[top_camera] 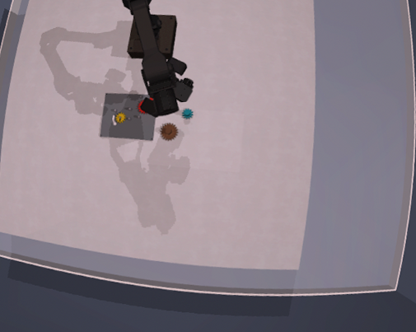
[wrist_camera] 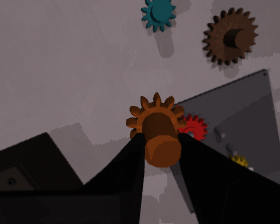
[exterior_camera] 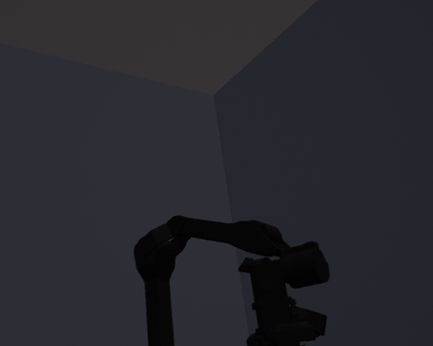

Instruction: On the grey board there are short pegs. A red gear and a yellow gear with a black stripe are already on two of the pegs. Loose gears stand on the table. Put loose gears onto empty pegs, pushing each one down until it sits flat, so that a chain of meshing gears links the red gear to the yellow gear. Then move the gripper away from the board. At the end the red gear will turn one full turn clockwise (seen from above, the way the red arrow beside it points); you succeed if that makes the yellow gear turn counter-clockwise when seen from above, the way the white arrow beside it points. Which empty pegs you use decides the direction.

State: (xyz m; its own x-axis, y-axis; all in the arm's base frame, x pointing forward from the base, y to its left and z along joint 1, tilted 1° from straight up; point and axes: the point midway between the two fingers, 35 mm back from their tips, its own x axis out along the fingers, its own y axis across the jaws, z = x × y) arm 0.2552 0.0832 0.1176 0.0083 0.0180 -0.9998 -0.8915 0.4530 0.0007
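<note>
Now: gripper tip 60 mm short of the yellow gear, 190 mm to the left of it and 150 mm above it. The rest, counted from my gripper tip: teal gear (50 mm ahead, 60 mm to the left, 150 mm below); then orange gear (10 mm below); then red arrow (10 mm ahead, 70 mm to the right, 150 mm below).
</note>
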